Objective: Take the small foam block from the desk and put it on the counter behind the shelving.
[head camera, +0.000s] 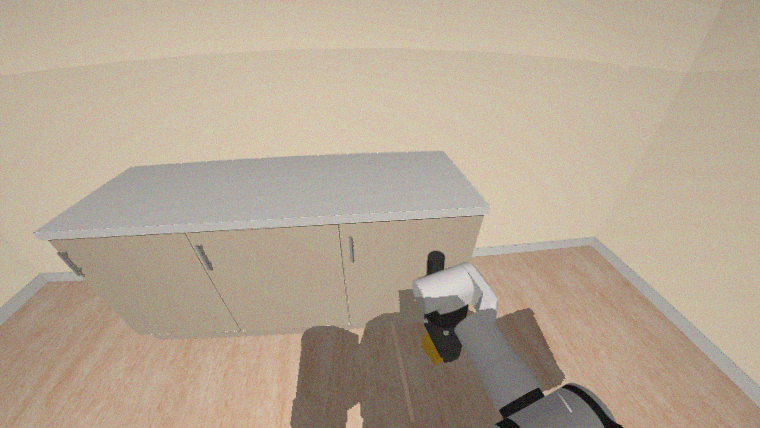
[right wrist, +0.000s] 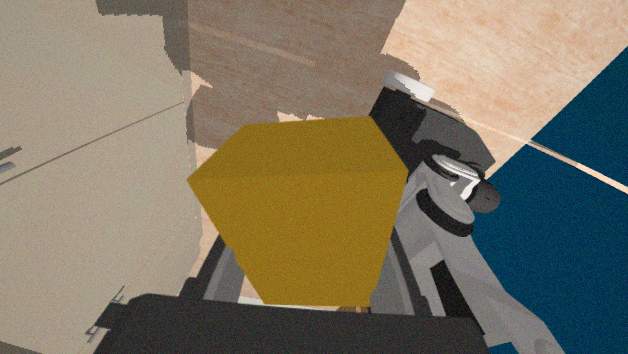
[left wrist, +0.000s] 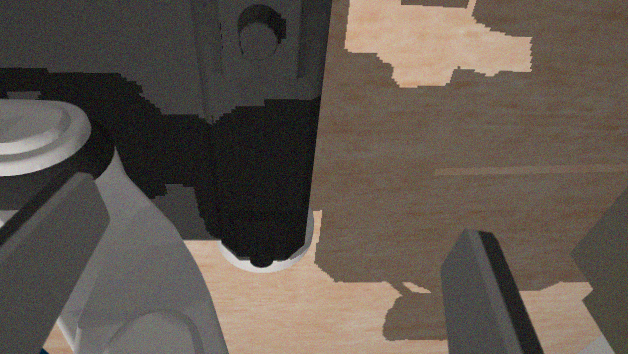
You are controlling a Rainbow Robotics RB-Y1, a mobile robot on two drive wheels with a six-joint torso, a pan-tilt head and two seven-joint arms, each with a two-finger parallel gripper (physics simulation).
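Frame: origin at the robot's base, x down, y ahead, z right, level; metres.
Seen in the pictures: left gripper, between the fingertips: [left wrist: 275,222]; right gripper, between the fingertips: [head camera: 440,347] [right wrist: 314,198].
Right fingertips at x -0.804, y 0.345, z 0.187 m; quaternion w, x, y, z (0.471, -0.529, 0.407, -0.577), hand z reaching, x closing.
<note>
A point is followed by its place in that frame.
The small foam block [head camera: 431,349] @(x -0.844, y 0.323, z 0.152 m) [right wrist: 305,215] @(x -0.848, y 0.358, z 0.218 m) is yellow and sits between the fingers of my right gripper [head camera: 442,340] @(x -0.804, y 0.345, z 0.187 m) [right wrist: 310,250], which is shut on it. In the head camera the gripper holds it above the floor, in front of the counter's right part. The counter [head camera: 287,191] @(x -0.910, y 0.999, z -0.311 m) has a grey top over beige cabinet doors; its front also shows at the left of the right wrist view [right wrist: 90,125] @(x -0.513, y 0.829, z -0.049 m). My left gripper [left wrist: 275,222] @(x -0.522, y 0.019, z -0.238 m) is open and empty, its fingers wide apart over the floor and the robot's base. The desk does not show.
A large blue surface [right wrist: 560,245] @(x -0.458, y -0.833, z -0.005 m) stands at the right of the right wrist view. Door handles [head camera: 203,257] [head camera: 351,248] @(x -0.750, y 0.799, z -0.045 m) stick out from the counter's front. Beige walls [head camera: 319,106] @(x -1.168, y 1.417, z -0.192 m) stand behind the counter and at the right. Wooden floor [head camera: 228,382] @(x 0.000, y 0.604, z -0.746 m) lies before the counter, partly in shadow.
</note>
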